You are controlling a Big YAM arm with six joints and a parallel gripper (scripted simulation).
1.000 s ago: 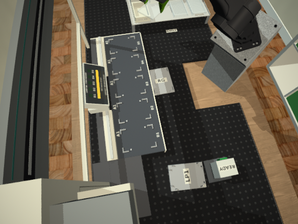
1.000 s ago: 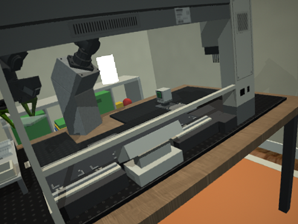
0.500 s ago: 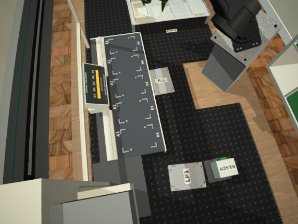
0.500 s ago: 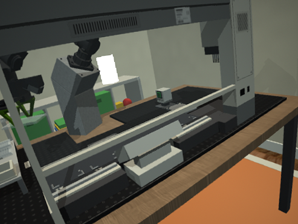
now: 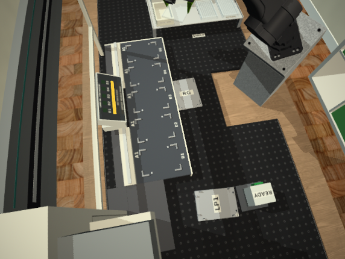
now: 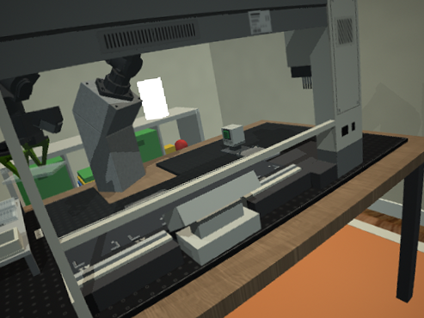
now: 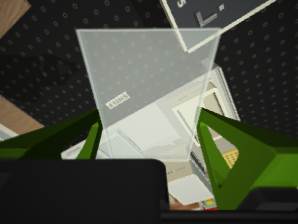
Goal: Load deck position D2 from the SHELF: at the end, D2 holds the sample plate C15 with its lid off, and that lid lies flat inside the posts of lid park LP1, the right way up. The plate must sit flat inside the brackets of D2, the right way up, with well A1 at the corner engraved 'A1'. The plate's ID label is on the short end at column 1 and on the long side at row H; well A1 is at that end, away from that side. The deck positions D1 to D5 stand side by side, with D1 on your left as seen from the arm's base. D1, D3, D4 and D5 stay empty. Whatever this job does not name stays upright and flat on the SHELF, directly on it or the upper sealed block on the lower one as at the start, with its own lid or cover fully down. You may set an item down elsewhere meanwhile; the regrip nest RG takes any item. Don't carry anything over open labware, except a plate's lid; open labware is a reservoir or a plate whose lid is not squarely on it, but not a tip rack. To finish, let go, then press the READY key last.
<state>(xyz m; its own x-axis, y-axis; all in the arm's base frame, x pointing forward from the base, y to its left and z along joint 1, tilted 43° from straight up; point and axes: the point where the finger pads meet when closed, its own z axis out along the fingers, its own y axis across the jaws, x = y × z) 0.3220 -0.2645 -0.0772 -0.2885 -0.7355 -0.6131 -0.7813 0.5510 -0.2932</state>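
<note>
The clear plate lid is right at my hand. Also, from my hand: sample plate 140 mm behind, 180 mm to the right, 140 mm below; cream reservoir 70 mm ahead, 130 mm to the right, 140 mm below; shelf label 110 mm behind, 70 mm to the right, 210 mm below.
</note>
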